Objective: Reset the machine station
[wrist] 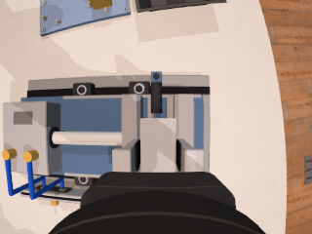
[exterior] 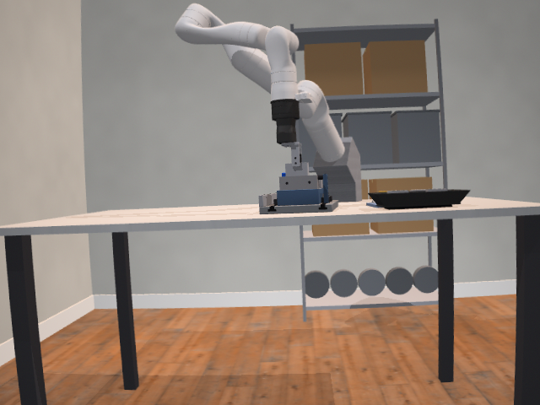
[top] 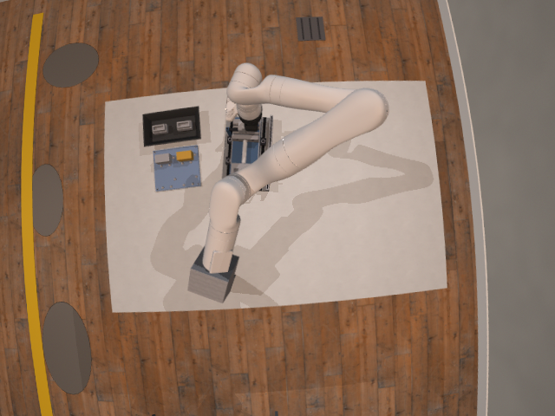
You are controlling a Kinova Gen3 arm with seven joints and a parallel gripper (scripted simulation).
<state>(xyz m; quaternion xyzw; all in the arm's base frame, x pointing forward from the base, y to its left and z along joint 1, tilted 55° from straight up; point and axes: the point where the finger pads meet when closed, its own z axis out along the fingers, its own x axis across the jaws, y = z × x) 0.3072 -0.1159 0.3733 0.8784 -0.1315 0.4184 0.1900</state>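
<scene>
The vise lies 100 mm below my hand, 60 mm behind it and 40 mm to the left of it. Also, from my hand: yellow brass blank 260 mm to the left, 110 mm below, 50 mm ahead; then gray aluminum blank 30 mm below; then blue infeed plate 320 mm to the left, 130 mm below, 30 mm ahead.
</scene>
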